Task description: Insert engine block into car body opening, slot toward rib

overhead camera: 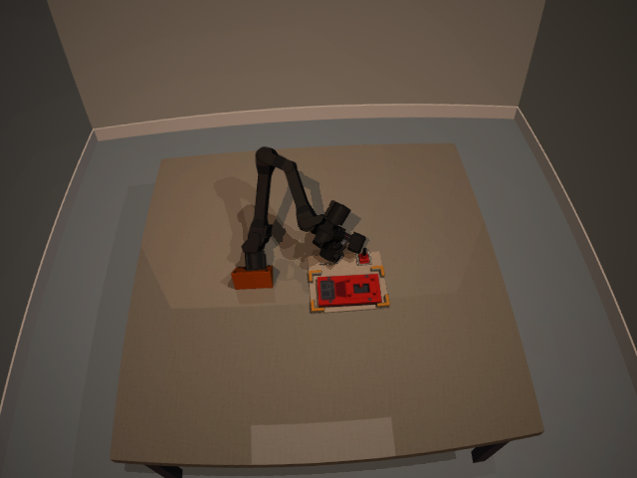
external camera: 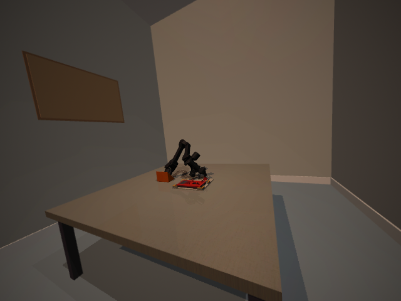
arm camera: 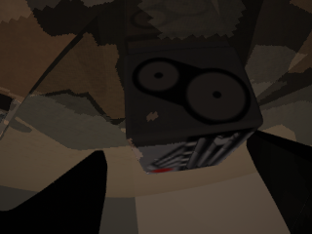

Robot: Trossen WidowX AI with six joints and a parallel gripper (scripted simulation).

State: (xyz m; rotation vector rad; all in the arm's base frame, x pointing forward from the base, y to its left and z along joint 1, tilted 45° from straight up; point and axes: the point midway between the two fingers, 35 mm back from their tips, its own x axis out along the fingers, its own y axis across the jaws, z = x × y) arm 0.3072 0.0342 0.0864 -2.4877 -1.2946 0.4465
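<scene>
Now: gripper tip 20 mm past the engine block, 20 mm to the left of it and 10 mm above it.
</scene>
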